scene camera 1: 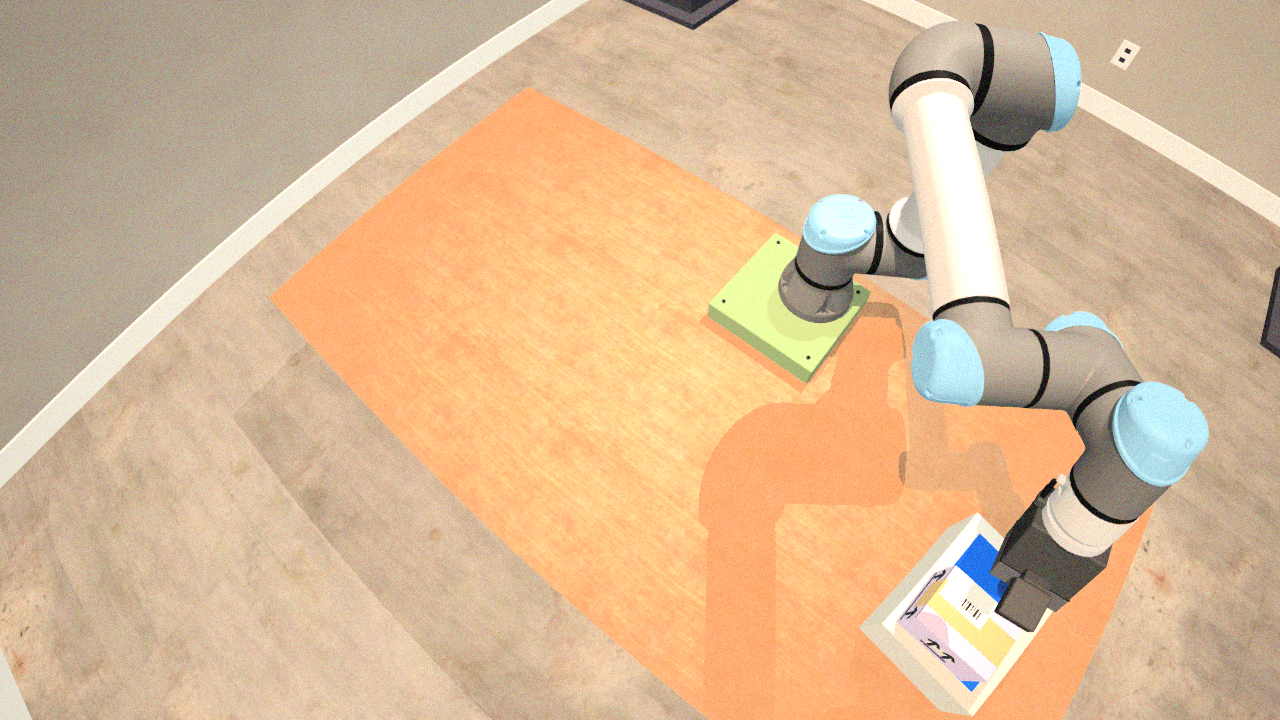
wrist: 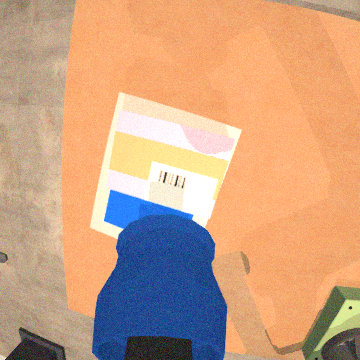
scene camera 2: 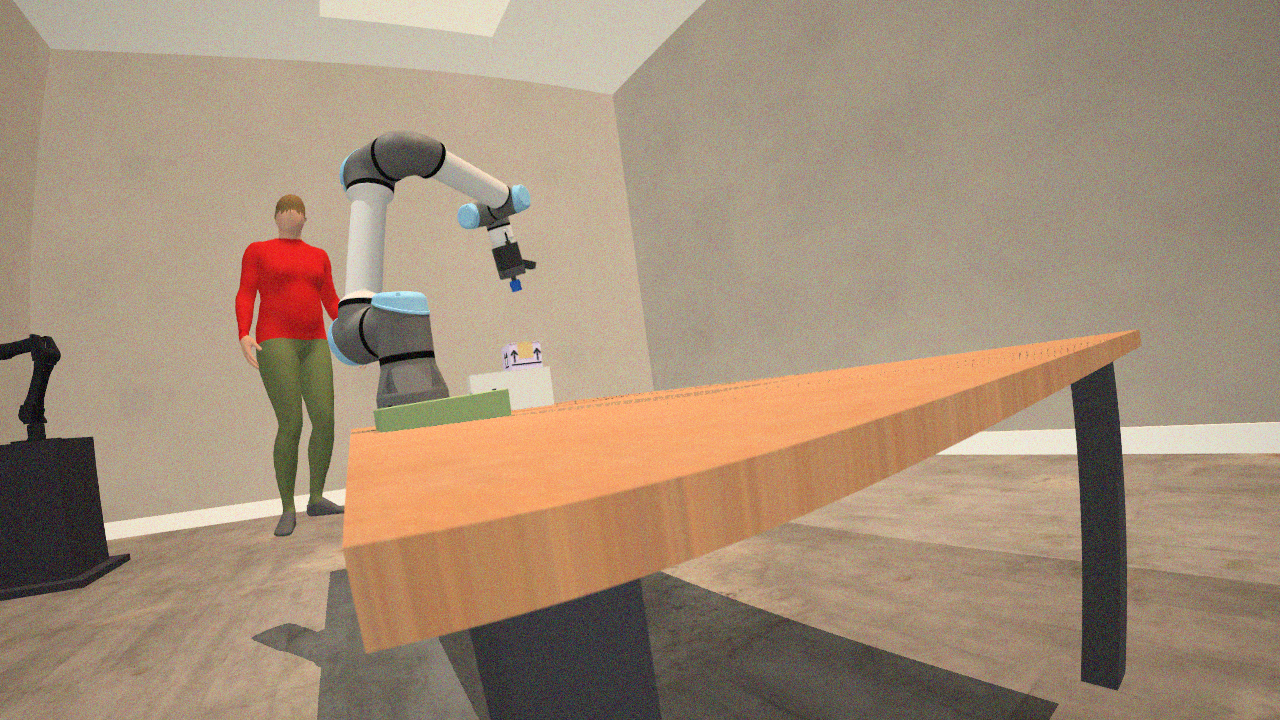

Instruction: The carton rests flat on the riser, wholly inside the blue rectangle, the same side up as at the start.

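Where they show: end effector, tool point: (wrist: 164, 253) (scene camera 2: 517, 290); arm's base, origin of the base link: (scene camera 1: 814, 291) (wrist: 347, 346) (scene camera 2: 413, 403).
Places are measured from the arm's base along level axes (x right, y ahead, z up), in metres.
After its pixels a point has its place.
The carton (scene camera 1: 973, 608) @(x -0.515, y 0.393, z 0.158 m) (scene camera 2: 526, 356) @(x -0.456, y 0.407, z 0.112 m) (wrist: 167, 150) @(x -0.523, y 0.428, z 0.158 m), with lavender and yellow bands and a white barcode label on top, sits flat and upright on the white riser (scene camera 1: 913, 669) @(x -0.534, y 0.485, z 0.020 m) (scene camera 2: 514, 389) @(x -0.452, y 0.354, z 0.016 m) (wrist: 101, 207) @(x -0.645, y 0.298, z 0.074 m). Arrows on its sides point up. Part of the blue rectangle (scene camera 1: 980, 564) @(x -0.519, y 0.295, z 0.075 m) (wrist: 125, 205) @(x -0.600, y 0.312, z 0.074 m) shows beside the carton, and the carton hides the rest; I cannot tell whether its base is wholly inside. My suction gripper (scene camera 2: 515, 285) (wrist: 167, 227) is off and holds nothing. Its blue cup hangs well above the carton, apart from it. The cup is hidden in scene camera 1.
The orange wooden table (scene camera 1: 501, 295) @(x 0.511, y 0.401, z -0.046 m) (scene camera 2: 716, 420) @(x 0.872, y 0.069, z -0.046 m) bears the riser and the green base plate (scene camera 1: 760, 313) @(x 0.054, y 0.117, z 0.004 m) (scene camera 2: 443, 410) @(x 0.149, y 0.037, z -0.021 m) under my arm. A person in a red top (scene camera 2: 290, 295) stands behind the table. A black arm (scene camera 2: 35, 385) stands on a dark pedestal at the left.
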